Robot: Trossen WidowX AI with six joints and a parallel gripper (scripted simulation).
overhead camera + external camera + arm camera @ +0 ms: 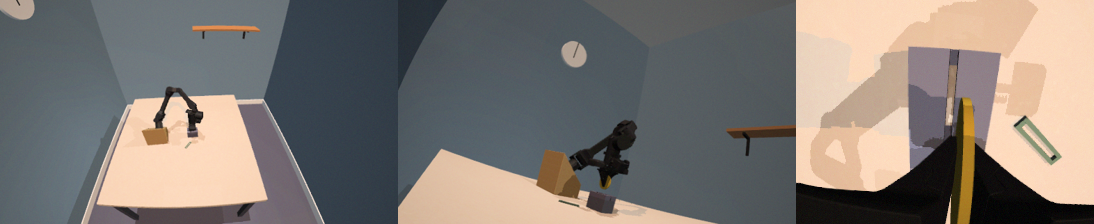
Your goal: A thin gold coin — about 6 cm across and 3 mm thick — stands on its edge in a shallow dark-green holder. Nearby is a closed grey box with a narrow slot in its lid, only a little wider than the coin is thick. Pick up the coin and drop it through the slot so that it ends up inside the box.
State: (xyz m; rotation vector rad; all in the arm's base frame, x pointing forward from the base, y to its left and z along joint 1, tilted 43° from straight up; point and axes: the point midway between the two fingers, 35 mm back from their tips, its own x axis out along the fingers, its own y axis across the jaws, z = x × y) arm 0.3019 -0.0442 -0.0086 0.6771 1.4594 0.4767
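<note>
My gripper tip is 2 cm below the thin gold coin.
</note>
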